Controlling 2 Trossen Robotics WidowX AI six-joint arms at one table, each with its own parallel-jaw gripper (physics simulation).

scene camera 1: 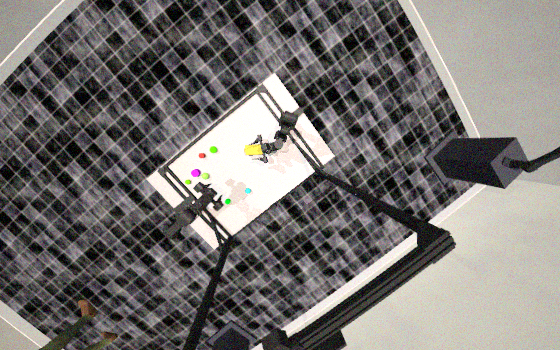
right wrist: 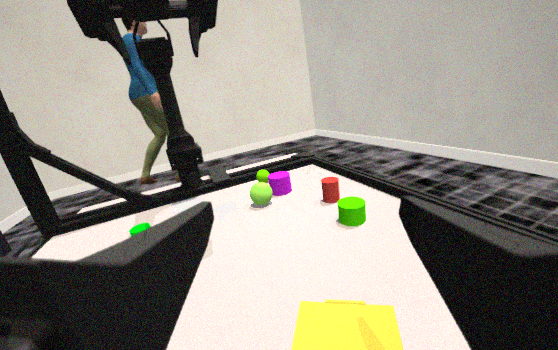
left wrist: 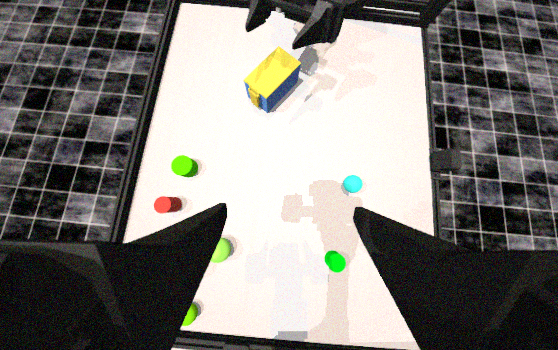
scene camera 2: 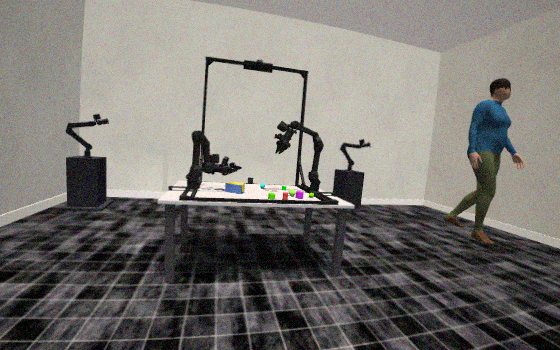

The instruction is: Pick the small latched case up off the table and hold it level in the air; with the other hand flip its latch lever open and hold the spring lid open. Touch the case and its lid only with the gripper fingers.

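Frame: origin at the left arm's base, x ahead, y left, z up, level; millimetres.
Seen in the pictures: left gripper, fingertip midpoint: point(scene camera 1: 217, 188) point(right wrist: 164, 58) point(left wrist: 290, 211) point(scene camera 2: 277, 153); right gripper, fingertip midpoint: point(scene camera 1: 249, 152) point(right wrist: 305, 207) point(left wrist: 268, 37) point(scene camera 2: 239, 169); left arm's base at its link origin: point(right wrist: 192, 185) point(scene camera 2: 314, 190); right arm's base at its link origin: point(scene camera 2: 191, 188).
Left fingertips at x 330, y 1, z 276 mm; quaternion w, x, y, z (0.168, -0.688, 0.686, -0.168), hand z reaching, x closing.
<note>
Pixels of each thing's top centre, then the offset from my left fingertips to it.
- small case at its top centre: point(left wrist: 271, 72) point(scene camera 1: 253, 149) point(scene camera 2: 235, 183) dy +29, dx +301, dz -230 mm
- red cylinder at its top centre: point(right wrist: 329, 179) point(left wrist: 162, 204) dy +247, dx -5, dz -250 mm
- purple cylinder at its top centre: point(right wrist: 278, 174) dy +190, dx -130, dz -252 mm
- light green ball at its top centre: point(right wrist: 259, 183) point(left wrist: 214, 253) dy +127, dx -96, dz -245 mm
- cyan ball at its top centre: point(left wrist: 356, 182) dy -169, dx +55, dz -254 mm
- small green cylinder at its top centre: point(right wrist: 139, 227) point(left wrist: 336, 263) dy -124, dx -116, dz -267 mm
The small case point(scene camera 1: 253, 149) point(scene camera 2: 234, 188) point(left wrist: 272, 75) point(right wrist: 345, 327) stands on the table, blue with a flat yellow lid that looks shut. Its yellow latch lever point(left wrist: 254, 97) shows upright on the end face at the lower left in the left wrist view. My right gripper point(scene camera 1: 253, 150) point(scene camera 2: 239, 168) point(left wrist: 268, 37) point(right wrist: 305, 207) is open and empty, a little above the case, its fingers spread to both sides of it in scene camera 1. My left gripper point(scene camera 1: 216, 194) point(scene camera 2: 281, 150) point(left wrist: 290, 211) point(right wrist: 164, 58) is open and empty, high above the table and well apart from the case.
Loose pieces lie on the table: a green cylinder point(left wrist: 182, 165), a red cylinder point(left wrist: 162, 204), a purple cylinder point(right wrist: 280, 183), a light green ball point(right wrist: 261, 193), a cyan ball point(left wrist: 352, 183) and a small green cylinder point(left wrist: 335, 261). Black rails edge the table; a black frame point(scene camera 2: 204, 95) rises behind.
</note>
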